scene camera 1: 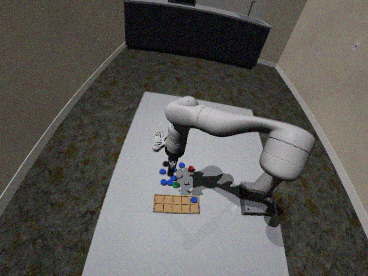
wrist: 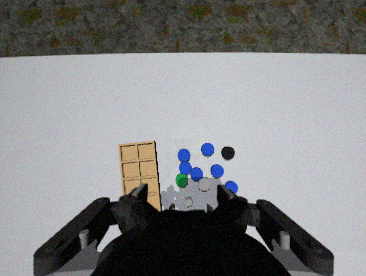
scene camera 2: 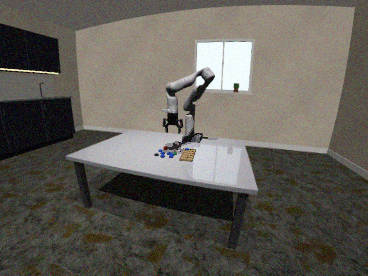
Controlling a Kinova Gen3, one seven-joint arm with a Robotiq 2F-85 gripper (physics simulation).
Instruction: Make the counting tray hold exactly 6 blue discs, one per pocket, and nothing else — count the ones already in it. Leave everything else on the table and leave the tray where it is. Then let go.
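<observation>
The tan counting tray [scene camera 1: 172, 204] [scene camera 2: 188, 156] [wrist: 130, 170] has two rows of pockets. One blue disc [scene camera 1: 194, 200] [scene camera 2: 187, 149] lies in an end pocket, on the arm base's side; the gripper hides that end in the wrist view. Several loose blue discs [scene camera 1: 162, 171] [wrist: 207, 149] lie beside the tray, with a green disc [scene camera 1: 176, 185] [wrist: 181, 180], a black disc [scene camera 1: 165, 163] [wrist: 228, 153] and a pale disc [wrist: 204, 184]. My gripper [scene camera 1: 171, 173] [scene camera 2: 173, 131] [wrist: 182, 191] is open and empty, above the table near the loose discs.
A red cube [scene camera 1: 191, 168] [scene camera 2: 165, 148] and a small white cube [wrist: 188, 201] are on the white table [scene camera 1: 120, 220] [scene camera 2: 120, 147] near the discs. The arm's base [scene camera 1: 257, 205] stands at the table's side. The gripper's shadow falls over part of the loose group.
</observation>
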